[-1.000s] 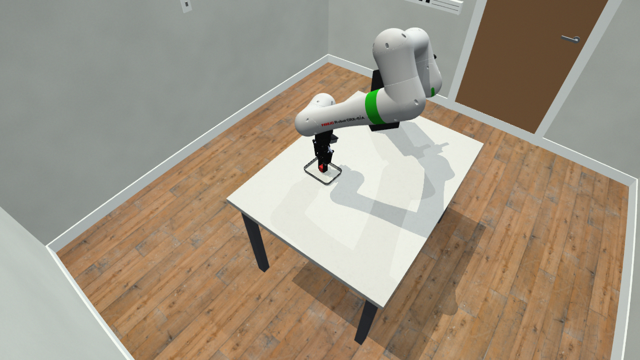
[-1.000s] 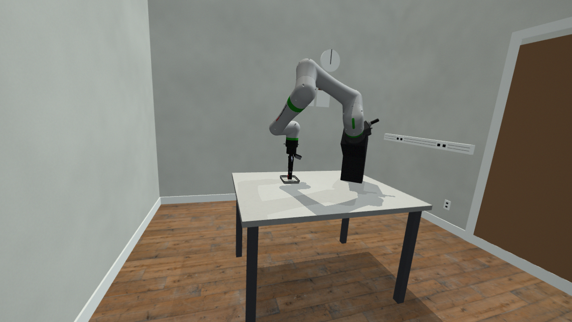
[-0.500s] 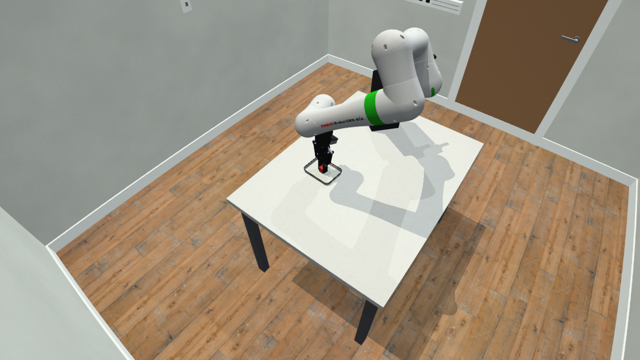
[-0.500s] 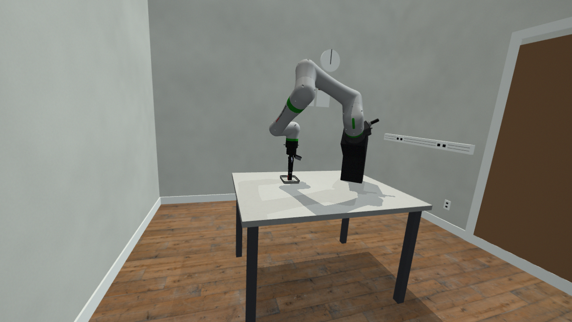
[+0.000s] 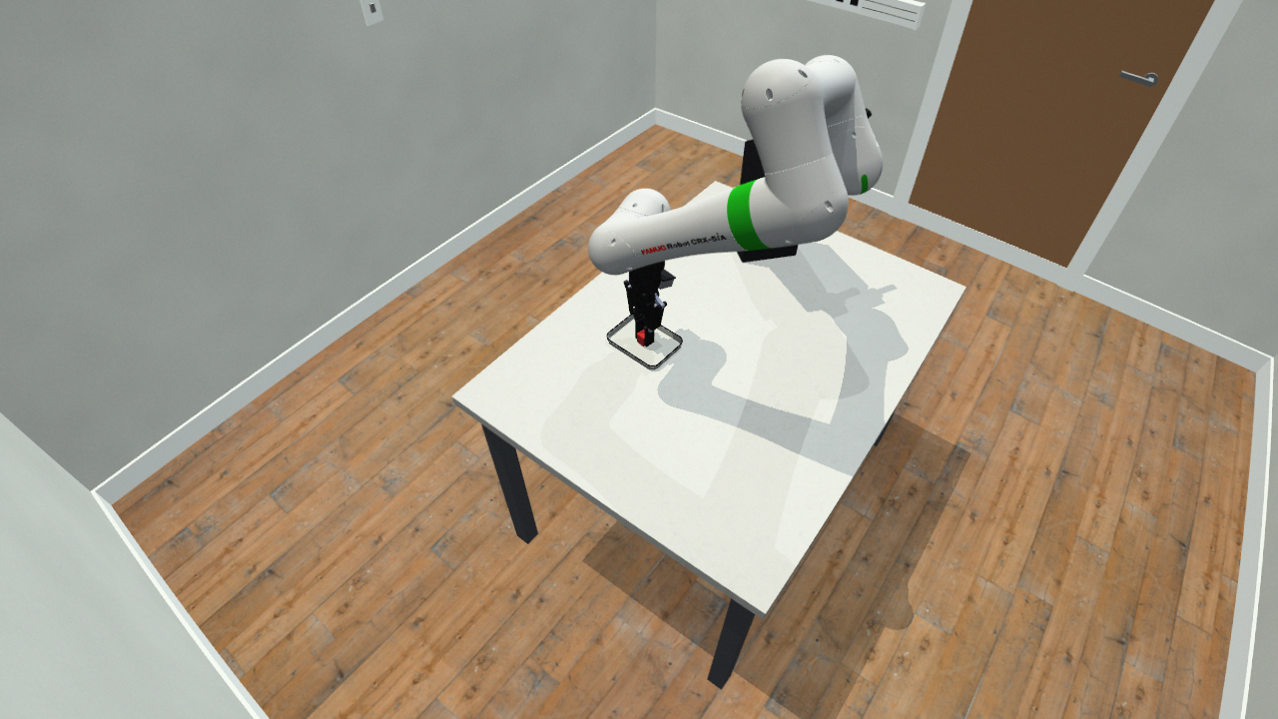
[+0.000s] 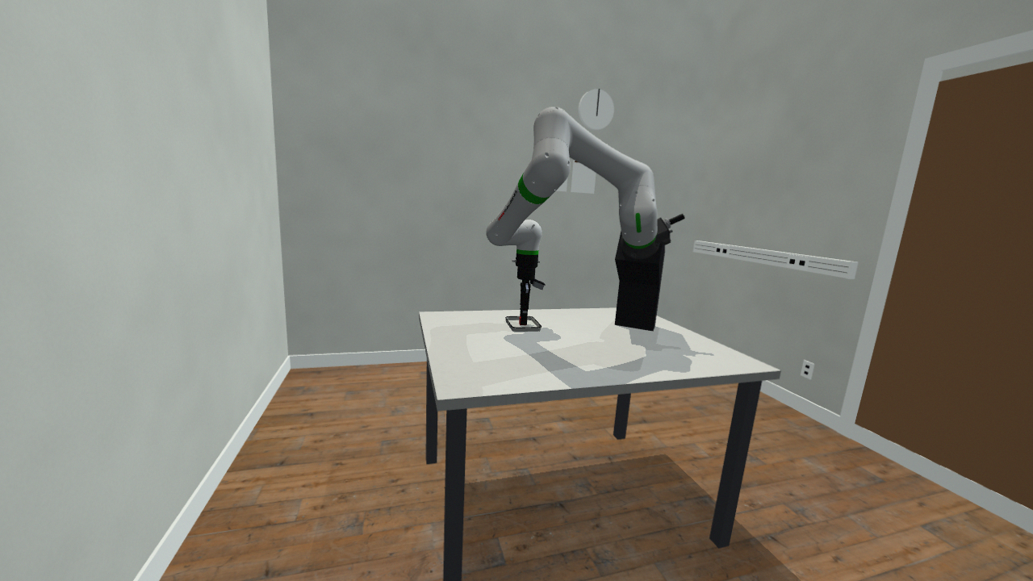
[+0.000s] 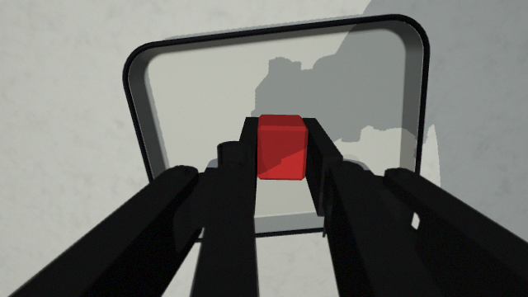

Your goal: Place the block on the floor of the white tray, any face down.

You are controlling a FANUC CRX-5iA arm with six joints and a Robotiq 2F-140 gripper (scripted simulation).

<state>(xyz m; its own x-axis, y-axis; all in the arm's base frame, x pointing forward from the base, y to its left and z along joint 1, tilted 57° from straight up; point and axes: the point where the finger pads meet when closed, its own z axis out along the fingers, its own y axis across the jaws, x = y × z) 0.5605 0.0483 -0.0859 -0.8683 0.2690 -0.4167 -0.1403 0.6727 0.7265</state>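
Right now my hand is 20 mm above the red block. The rest, counted from my hand: white tray: 30 mm below.
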